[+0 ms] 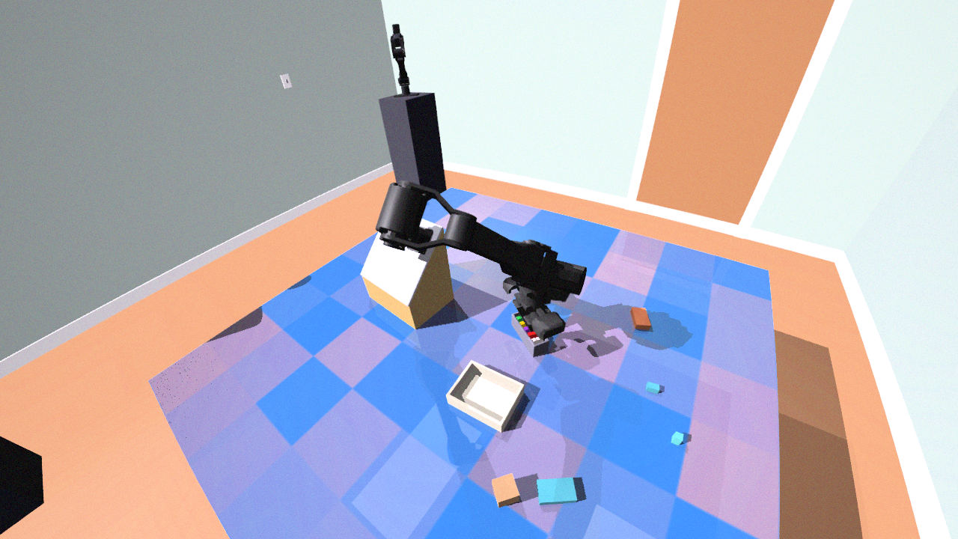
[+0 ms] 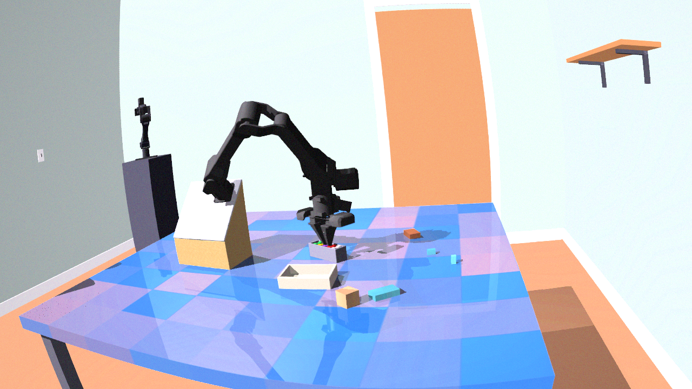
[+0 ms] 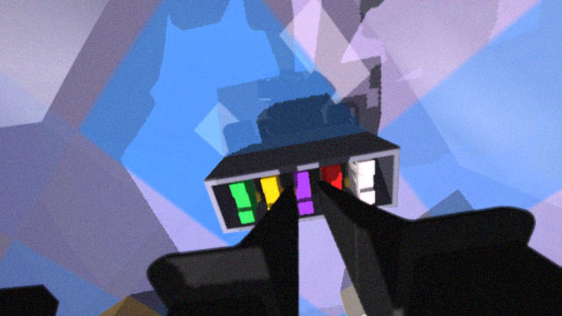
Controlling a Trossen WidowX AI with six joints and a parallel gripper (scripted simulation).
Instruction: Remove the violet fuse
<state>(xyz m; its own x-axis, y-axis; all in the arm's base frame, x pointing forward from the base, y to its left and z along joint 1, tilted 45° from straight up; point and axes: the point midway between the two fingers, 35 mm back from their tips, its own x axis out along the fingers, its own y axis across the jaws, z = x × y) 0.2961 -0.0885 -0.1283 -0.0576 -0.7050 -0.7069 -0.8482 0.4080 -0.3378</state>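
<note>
My gripper tip is now 10 mm above the violet fuse. The rest, counted from my gripper tip: cyan block 210 mm ahead, 280 mm to the right, 30 mm below; then orange block 220 mm ahead, 210 mm to the left, 30 mm below; then white tray 190 mm to the right, 30 mm below.
</note>
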